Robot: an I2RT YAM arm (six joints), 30 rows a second.
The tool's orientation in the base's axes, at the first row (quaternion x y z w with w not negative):
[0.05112 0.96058 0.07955 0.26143]
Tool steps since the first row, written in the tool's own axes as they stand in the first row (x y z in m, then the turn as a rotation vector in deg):
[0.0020 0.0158 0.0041 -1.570 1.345 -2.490]
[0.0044 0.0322 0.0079 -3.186 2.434 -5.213]
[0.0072 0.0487 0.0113 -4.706 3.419 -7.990]
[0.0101 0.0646 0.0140 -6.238 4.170 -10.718]
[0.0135 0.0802 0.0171 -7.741 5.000 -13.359]
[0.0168 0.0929 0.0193 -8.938 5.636 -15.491]
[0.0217 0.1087 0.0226 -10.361 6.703 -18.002]
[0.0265 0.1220 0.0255 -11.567 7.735 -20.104]
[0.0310 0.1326 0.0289 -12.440 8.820 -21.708]
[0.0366 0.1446 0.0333 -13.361 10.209 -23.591]
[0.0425 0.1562 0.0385 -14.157 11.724 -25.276]
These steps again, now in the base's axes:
[0.0013 0.0163 -0.0016 0.152 0.787 3.135]
[0.0021 0.0332 -0.0031 0.211 1.288 6.446]
[0.0023 0.0503 -0.0044 0.154 1.692 9.736]
[0.0021 0.0666 -0.0053 0.119 1.872 12.948]
[0.0017 0.0828 -0.0068 0.107 2.144 16.087]
[0.0007 0.0960 -0.0080 0.082 2.332 18.606]
[-0.0009 0.1126 -0.0104 0.082 2.865 21.637]
[-0.0028 0.1267 -0.0129 0.103 3.444 24.206]
[-0.0043 0.1382 -0.0161 0.095 4.186 26.196]
[-0.0062 0.1513 -0.0204 0.002 5.184 28.503]
[-0.0080 0.1642 -0.0257 -0.089 6.348 30.601]

